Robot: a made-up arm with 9 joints.
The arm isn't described. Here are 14 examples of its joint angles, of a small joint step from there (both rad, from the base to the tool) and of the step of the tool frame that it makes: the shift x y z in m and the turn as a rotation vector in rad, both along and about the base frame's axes.
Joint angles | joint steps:
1: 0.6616 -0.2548 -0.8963 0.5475 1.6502 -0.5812 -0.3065 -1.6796 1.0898 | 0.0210 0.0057 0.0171 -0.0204 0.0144 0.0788 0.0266 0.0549 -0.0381
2: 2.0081 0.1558 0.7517 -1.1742 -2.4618 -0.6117 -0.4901 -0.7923 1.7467 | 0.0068 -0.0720 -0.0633 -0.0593 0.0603 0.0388 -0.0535 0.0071 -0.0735
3: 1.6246 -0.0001 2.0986 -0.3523 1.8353 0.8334 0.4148 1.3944 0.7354 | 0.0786 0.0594 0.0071 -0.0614 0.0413 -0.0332 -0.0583 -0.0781 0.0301
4: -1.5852 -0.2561 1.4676 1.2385 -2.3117 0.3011 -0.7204 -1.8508 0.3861 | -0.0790 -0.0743 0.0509 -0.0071 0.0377 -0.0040 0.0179 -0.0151 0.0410
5: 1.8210 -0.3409 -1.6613 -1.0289 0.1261 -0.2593 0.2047 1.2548 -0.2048 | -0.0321 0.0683 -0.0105 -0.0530 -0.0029 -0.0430 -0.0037 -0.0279 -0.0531
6: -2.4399 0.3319 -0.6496 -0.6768 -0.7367 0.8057 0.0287 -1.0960 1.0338 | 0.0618 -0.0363 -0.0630 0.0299 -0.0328 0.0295 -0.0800 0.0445 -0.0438
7: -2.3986 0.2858 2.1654 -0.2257 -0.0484 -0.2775 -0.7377 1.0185 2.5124 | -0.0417 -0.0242 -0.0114 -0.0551 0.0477 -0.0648 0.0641 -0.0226 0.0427
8: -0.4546 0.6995 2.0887 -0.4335 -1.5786 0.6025 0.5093 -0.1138 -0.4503 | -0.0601 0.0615 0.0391 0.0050 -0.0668 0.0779 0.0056 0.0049 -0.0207
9: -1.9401 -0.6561 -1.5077 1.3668 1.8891 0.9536 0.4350 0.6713 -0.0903 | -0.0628 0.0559 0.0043 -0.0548 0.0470 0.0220 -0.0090 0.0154 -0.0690
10: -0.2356 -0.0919 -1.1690 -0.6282 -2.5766 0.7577 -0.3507 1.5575 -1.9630 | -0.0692 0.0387 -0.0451 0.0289 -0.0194 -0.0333 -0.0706 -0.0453 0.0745
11: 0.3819 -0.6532 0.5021 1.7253 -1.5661 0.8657 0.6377 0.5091 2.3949 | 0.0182 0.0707 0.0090 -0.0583 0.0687 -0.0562 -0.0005 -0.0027 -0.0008
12: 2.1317 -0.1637 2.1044 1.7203 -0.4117 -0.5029 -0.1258 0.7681 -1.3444 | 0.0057 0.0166 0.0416 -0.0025 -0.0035 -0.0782 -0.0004 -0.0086 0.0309
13: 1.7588 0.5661 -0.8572 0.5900 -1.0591 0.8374 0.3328 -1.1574 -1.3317 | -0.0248 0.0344 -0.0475 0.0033 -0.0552 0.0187 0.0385 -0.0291 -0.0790
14: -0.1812 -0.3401 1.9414 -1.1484 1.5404 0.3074 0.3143 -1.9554 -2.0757 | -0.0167 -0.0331 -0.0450 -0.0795 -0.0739 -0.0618 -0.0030 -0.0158 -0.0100
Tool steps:
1: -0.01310 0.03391 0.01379 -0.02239 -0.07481 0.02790
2: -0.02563 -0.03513 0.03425 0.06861 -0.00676 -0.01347
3: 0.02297 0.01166 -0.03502 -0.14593 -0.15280 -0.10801
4: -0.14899 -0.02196 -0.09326 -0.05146 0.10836 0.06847
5: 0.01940 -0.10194 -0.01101 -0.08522 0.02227 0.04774
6: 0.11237 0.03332 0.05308 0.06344 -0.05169 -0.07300
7: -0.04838 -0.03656 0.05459 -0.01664 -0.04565 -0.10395
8: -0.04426 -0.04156 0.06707 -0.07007 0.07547 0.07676
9: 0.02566 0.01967 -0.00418 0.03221 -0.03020 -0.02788
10: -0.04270 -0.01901 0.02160 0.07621 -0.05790 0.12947
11: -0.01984 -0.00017 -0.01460 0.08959 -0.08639 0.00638
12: 0.03300 0.00415 0.00654 0.02140 -0.03785 0.06577
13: -0.01195 -0.01878 0.00053 -0.00125 -0.02611 -0.03864
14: 0.02412 -0.11691 0.01255 -0.18841 -0.00603 0.01995
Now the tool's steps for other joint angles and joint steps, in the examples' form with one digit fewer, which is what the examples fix.
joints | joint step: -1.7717 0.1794 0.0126 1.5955 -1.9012 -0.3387 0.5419 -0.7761 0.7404 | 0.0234 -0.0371 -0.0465 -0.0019 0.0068 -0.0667 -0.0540 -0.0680 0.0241
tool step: -0.0301 0.0098 -0.0028 0.0756 0.0018 0.0317
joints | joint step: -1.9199 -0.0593 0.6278 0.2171 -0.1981 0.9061 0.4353 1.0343 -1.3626 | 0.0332 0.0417 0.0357 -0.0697 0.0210 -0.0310 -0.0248 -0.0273 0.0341
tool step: -0.0046 0.0050 -0.0073 0.0510 -0.0571 0.0387
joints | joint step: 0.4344 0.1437 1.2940 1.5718 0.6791 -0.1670 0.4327 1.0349 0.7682 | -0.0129 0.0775 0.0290 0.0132 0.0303 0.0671 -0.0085 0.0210 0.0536
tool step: -0.0026 -0.0434 0.0224 0.0325 0.0737 0.0125
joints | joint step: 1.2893 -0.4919 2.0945 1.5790 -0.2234 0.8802 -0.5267 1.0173 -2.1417 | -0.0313 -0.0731 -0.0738 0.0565 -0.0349 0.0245 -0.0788 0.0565 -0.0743
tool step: -0.0020 -0.1053 0.0279 0.0388 0.0757 0.1015
